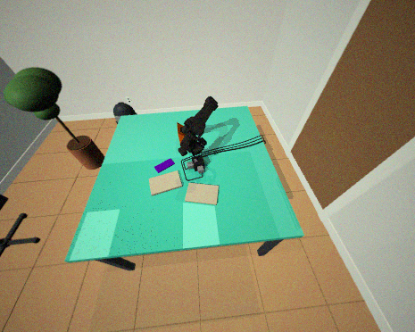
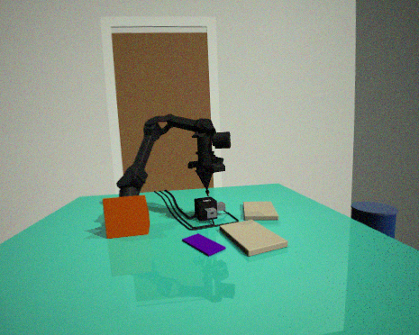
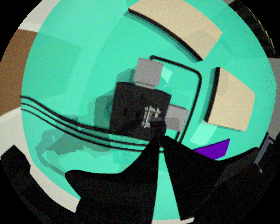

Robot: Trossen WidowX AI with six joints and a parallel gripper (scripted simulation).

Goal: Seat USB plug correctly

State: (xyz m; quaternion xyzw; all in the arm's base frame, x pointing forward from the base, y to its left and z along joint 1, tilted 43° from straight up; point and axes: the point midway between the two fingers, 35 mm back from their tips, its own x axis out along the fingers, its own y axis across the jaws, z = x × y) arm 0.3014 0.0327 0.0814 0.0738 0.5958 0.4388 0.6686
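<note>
The usb plug is 20 mm below my gripper tip. From my gripper tip the other things lie so: purple card 40 mm behind, 230 mm to the right, 130 mm below.
</note>
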